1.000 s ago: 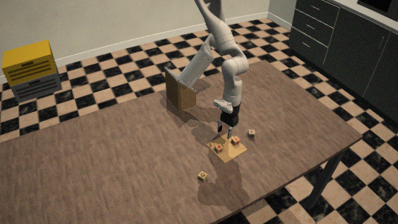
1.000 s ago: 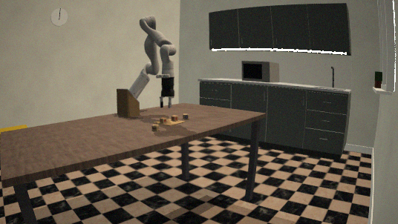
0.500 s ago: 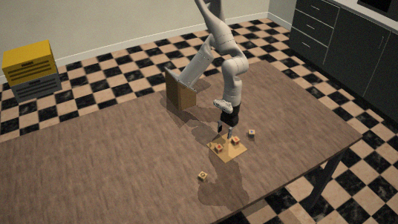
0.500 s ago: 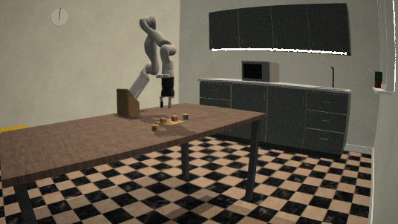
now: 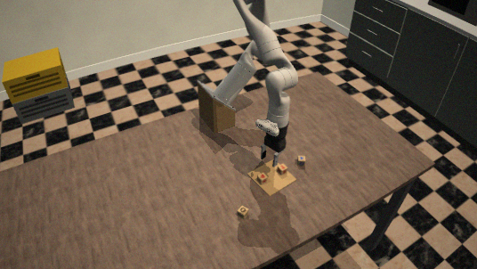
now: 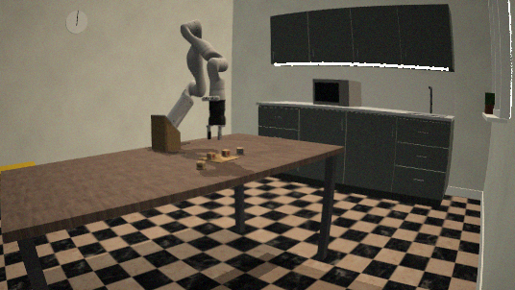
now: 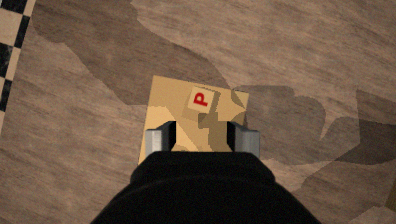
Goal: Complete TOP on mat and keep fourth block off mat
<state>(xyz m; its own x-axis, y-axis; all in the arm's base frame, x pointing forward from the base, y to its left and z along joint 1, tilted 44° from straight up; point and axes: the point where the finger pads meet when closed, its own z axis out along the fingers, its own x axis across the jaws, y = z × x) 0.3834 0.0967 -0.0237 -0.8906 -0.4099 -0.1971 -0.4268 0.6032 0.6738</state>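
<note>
The O block lies 160 mm to the right of my hand, 130 mm ahead of it and 90 mm below it. The rest, counted from my hand: tan mat 100 mm below, 20 mm to the left, 10 mm ahead.
</note>
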